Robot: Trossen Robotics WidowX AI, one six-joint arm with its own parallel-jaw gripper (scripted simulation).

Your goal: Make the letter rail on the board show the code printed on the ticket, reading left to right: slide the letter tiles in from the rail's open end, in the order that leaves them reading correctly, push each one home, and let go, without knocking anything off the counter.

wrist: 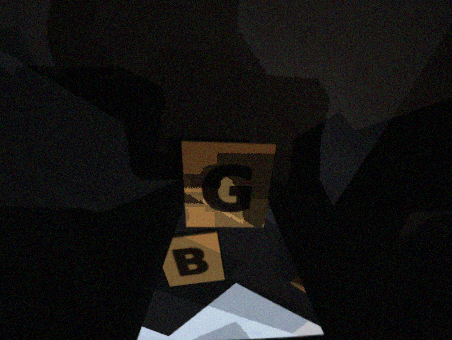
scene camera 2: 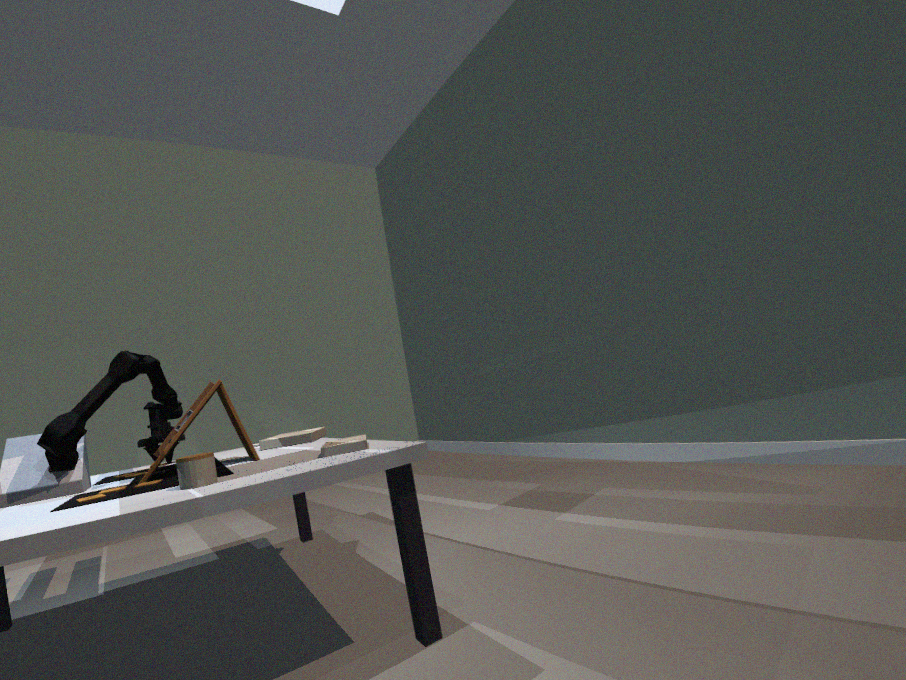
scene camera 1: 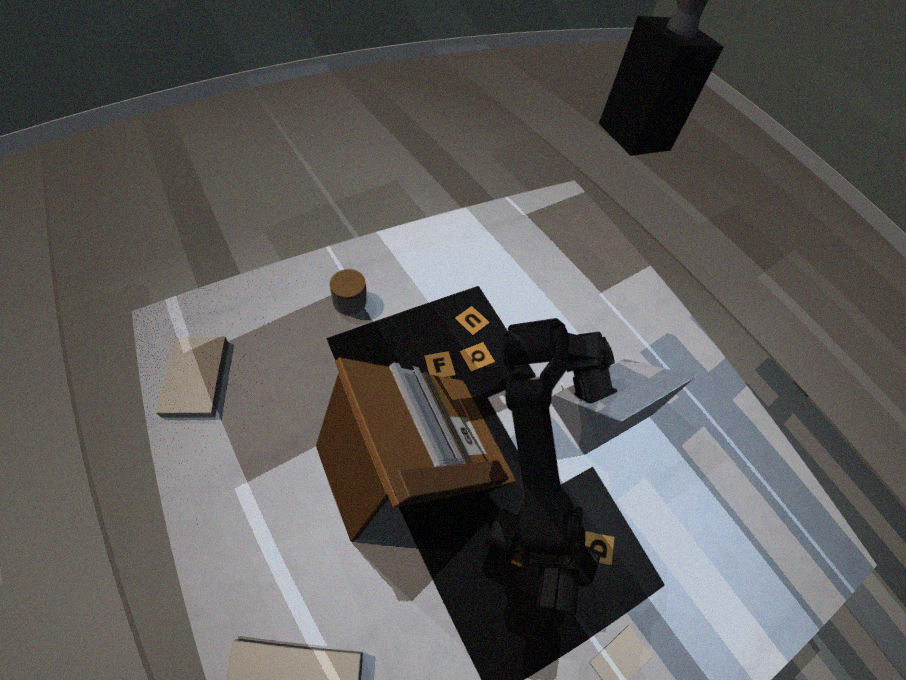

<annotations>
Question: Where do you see a tan block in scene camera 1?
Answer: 191, 386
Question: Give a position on a g tile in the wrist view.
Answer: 226, 184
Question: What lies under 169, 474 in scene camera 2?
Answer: A black mat.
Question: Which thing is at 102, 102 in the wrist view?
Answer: A black mat.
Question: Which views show the short cylinder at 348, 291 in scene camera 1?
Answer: Scene camera 2 and scene camera 1 only.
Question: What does my gripper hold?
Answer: A g tile.
</annotations>
